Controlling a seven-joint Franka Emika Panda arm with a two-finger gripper.
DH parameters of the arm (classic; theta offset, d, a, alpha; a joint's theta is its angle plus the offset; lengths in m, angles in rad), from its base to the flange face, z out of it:
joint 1: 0 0.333 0 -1.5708
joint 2: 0 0 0 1.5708
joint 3: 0 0.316 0.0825 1.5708
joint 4: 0 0 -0.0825 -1.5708
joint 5: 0 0.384 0 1.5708
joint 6: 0 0 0.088 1.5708
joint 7: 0 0.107 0 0
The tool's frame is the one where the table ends.
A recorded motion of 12 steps. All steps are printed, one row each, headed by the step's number.
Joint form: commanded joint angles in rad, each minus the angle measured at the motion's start. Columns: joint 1, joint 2, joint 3, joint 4, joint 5, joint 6, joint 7.
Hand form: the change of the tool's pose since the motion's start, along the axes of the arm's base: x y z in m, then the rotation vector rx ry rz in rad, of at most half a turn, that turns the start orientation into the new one. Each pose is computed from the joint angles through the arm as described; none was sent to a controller.
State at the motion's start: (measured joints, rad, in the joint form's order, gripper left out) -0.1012 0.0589 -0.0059 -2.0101 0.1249 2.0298 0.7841
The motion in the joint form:
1: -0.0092 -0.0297 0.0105 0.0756 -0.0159 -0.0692 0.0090
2: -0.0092 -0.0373 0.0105 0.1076 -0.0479 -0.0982 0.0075
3: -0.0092 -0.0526 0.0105 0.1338 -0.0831 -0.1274 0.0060
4: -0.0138 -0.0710 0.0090 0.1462 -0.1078 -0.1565 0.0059
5: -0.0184 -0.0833 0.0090 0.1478 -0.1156 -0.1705 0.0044
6: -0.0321 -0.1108 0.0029 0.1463 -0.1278 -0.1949 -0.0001
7: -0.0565 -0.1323 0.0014 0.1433 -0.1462 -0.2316 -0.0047
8: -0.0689 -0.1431 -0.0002 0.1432 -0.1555 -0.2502 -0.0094
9: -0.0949 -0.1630 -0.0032 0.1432 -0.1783 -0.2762 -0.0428
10: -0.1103 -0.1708 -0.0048 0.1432 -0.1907 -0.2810 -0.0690
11: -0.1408 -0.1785 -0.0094 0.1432 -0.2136 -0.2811 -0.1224
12: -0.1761 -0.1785 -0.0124 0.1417 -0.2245 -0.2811 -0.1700
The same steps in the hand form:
1: 0.0042 0.0003 0.0461 -0.0143 -0.0343 0.0065
2: 0.0052 -0.0017 0.0629 -0.0439 -0.0420 0.0226
3: 0.0034 -0.0038 0.0814 -0.0776 -0.0509 0.0377
4: -0.0018 -0.0084 0.0951 -0.1010 -0.0497 0.0404
5: -0.0057 -0.0111 0.1015 -0.1085 -0.0486 0.0398
6: -0.0153 -0.0219 0.1137 -0.1205 -0.0478 0.0280
7: -0.0262 -0.0361 0.1207 -0.1356 -0.0259 0.0121
8: -0.0319 -0.0437 0.1249 -0.1432 -0.0159 0.0051
9: -0.0424 -0.0597 0.1333 -0.1632 -0.0050 0.0140
10: -0.0468 -0.0691 0.1370 -0.1750 -0.0048 0.0253
11: -0.0537 -0.0887 0.1412 -0.1969 -0.0048 0.0477
12: -0.0599 -0.1089 0.1406 -0.2052 0.0027 0.0596

